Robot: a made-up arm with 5 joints. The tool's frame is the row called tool.
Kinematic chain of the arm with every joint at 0, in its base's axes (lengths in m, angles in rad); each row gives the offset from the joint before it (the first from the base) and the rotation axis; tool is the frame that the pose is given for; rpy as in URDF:
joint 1: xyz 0.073 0 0.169 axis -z
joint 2: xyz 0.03 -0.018 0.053 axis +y
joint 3: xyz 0.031 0 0.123 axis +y
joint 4: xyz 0.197 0 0.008 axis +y
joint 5: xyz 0.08 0.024 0 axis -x
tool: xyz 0 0 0 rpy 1.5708 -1.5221 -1.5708
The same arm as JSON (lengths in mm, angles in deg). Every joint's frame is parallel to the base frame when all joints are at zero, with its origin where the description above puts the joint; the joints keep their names.
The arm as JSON. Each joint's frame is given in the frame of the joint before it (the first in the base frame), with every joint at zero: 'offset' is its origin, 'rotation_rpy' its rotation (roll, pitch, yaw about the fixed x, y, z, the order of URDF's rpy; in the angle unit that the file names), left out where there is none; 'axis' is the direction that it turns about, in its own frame. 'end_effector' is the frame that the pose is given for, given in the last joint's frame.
{
  "length_unit": "mm",
  "angle_unit": "deg",
  "chain": [
    {
      "id": "joint 1",
      "offset": [
        73.0,
        0.0,
        169.0
      ],
      "axis": [
        0.0,
        0.0,
        -1.0
      ]
    },
    {
      "id": "joint 2",
      "offset": [
        30.0,
        -18.0,
        53.0
      ],
      "axis": [
        0.0,
        1.0,
        0.0
      ]
    },
    {
      "id": "joint 3",
      "offset": [
        31.0,
        0.0,
        123.0
      ],
      "axis": [
        0.0,
        1.0,
        0.0
      ]
    },
    {
      "id": "joint 4",
      "offset": [
        197.0,
        0.0,
        8.0
      ],
      "axis": [
        0.0,
        1.0,
        0.0
      ]
    },
    {
      "id": "joint 5",
      "offset": [
        80.0,
        24.0,
        0.0
      ],
      "axis": [
        -1.0,
        0.0,
        0.0
      ]
    }
  ],
  "end_effector": {
    "offset": [
      0.0,
      0.0,
      0.0
    ],
    "rotation_rpy": [
      90.0,
      -87.21,
      -90.0
    ]
  }
}

